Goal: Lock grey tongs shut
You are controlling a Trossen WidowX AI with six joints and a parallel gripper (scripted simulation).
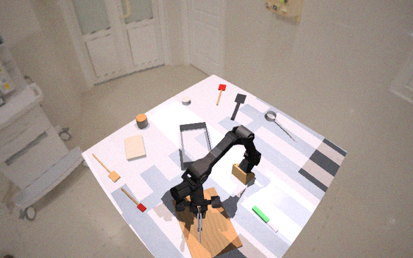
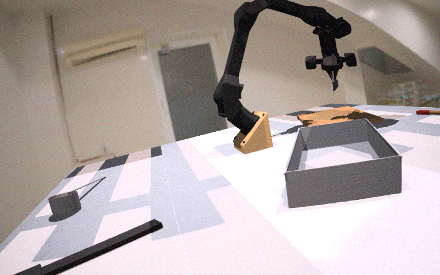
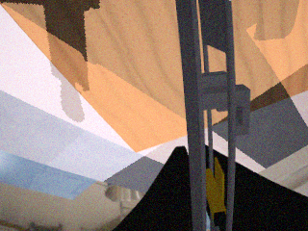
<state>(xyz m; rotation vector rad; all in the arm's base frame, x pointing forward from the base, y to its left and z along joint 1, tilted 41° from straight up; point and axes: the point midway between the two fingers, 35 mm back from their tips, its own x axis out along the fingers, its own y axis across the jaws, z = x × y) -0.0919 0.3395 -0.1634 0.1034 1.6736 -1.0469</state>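
My gripper tip is 1 cm short of the wooden board, 3 cm to the left of it and 13 cm above it. Round my gripper tip: green-handled knife (18 cm behind, 28 cm to the right, 13 cm below); grey roasting tin (44 cm ahead, 29 cm to the right, 11 cm below); pale block (67 cm ahead, 3 cm to the left, 12 cm below).
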